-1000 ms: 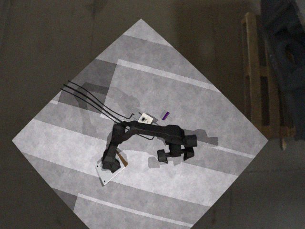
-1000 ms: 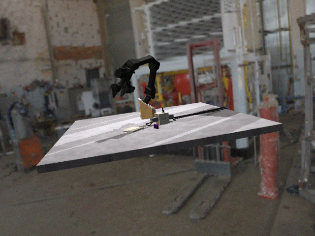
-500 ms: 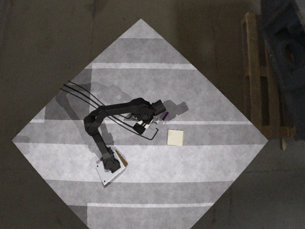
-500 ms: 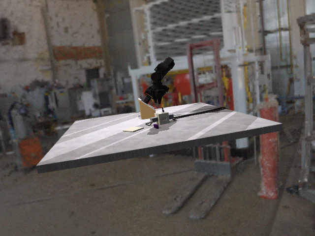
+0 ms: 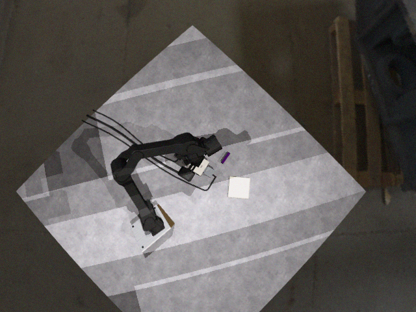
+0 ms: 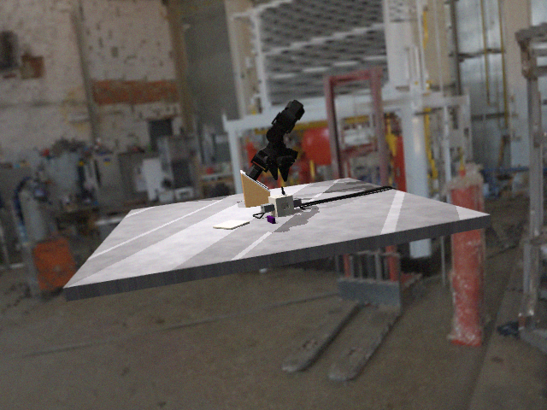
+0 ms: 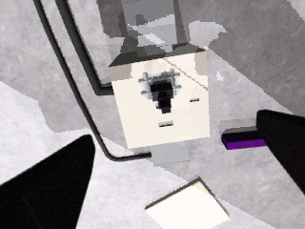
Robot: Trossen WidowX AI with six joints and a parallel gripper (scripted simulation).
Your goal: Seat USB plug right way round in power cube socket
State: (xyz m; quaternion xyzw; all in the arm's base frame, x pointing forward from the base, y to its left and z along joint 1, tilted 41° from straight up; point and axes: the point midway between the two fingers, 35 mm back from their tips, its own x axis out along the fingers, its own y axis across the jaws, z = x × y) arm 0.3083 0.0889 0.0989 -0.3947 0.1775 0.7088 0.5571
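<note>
My gripper tip is now 4 cm above the dark USB plug. Round my gripper tip: small purple block 13 cm below, 13 cm ahead, 6 cm to the right; cream flat pad 21 cm to the right, 13 cm below, 10 cm ahead.
</note>
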